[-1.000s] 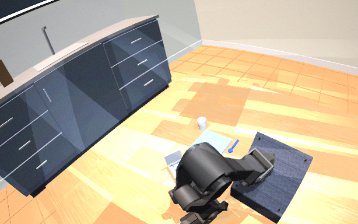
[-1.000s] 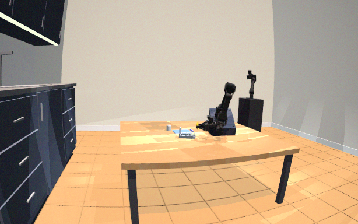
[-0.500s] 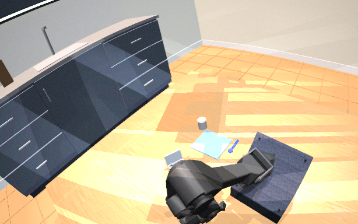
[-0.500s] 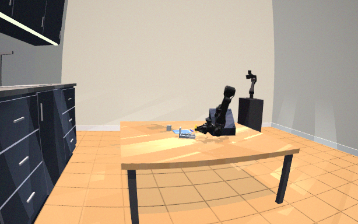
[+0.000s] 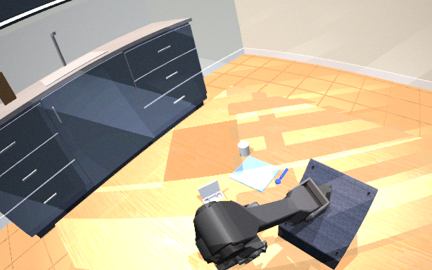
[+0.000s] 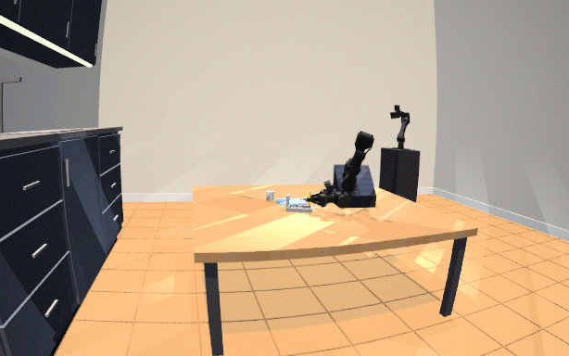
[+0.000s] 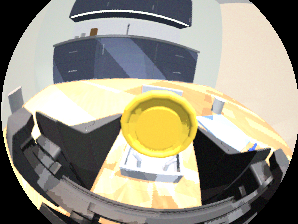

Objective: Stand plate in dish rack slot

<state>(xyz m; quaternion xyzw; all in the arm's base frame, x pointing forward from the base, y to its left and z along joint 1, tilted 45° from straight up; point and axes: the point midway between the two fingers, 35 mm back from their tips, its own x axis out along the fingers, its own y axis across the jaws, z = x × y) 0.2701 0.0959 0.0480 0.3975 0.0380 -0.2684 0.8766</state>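
My gripper tip is now 50 mm above the grey dish rack, 30 mm short of it and 20 mm to the left of it. The rest, counted from my gripper tip: blue spoon 240 mm to the right, 100 mm behind, 70 mm below; light blue mat 220 mm to the right, 70 mm below; yellow plate 10 mm behind.
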